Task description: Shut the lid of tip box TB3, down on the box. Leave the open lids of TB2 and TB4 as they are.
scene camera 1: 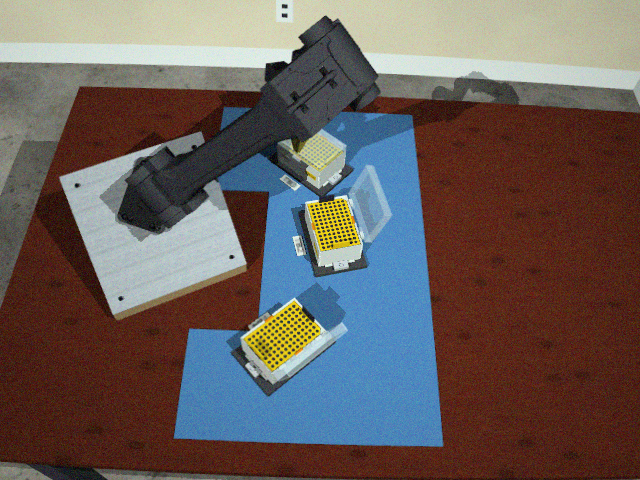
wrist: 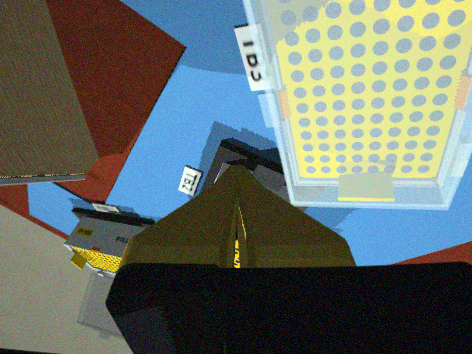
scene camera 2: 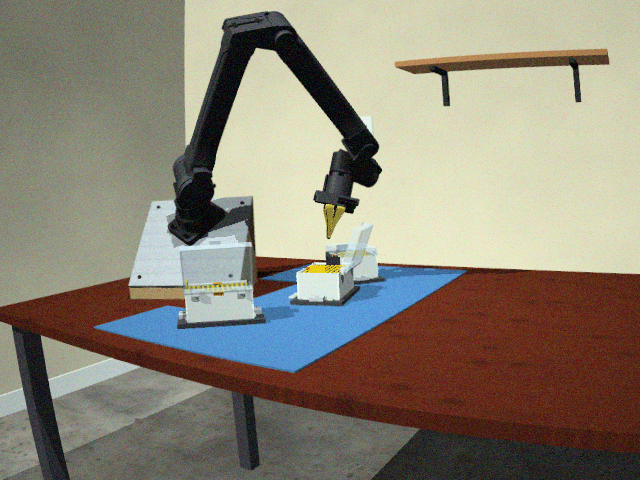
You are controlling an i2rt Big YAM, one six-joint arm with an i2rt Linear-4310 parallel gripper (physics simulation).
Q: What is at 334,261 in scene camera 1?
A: A tip box.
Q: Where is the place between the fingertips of my gripper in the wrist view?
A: At 236,176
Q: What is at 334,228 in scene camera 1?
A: A yellow rack.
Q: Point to a tip box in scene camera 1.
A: At 322,183
